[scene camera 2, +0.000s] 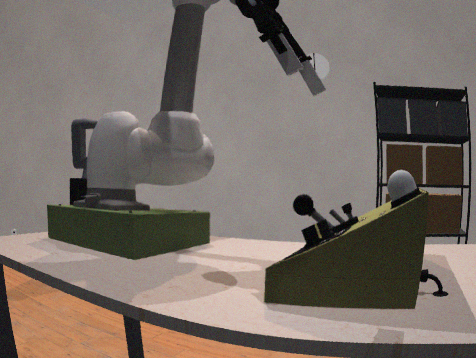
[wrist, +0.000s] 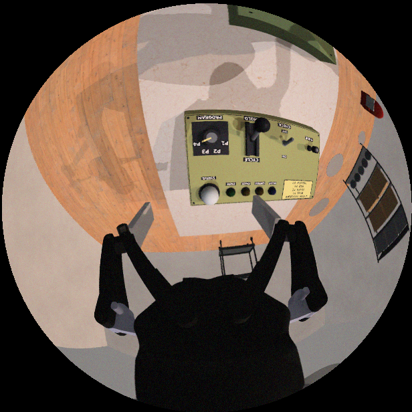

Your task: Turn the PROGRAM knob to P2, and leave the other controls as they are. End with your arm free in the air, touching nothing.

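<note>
The PROGRAM knob sits on the sloped face of the green control panel. In the wrist view its yellow pointer line points toward the P4 label, away from the P2 label. My gripper is open and empty, tilted in the air high above the table and the panel, touching nothing. In the wrist view the fingertips appear beyond the panel's lamp edge, one on each side of the white status dome.
The ball-topped HOLD/CYCLE lever stands beside the knob, with a CHECK toggle and a small black control further along. A cable leaves the panel's back. The green robot base stands on the table. Shelving stands behind.
</note>
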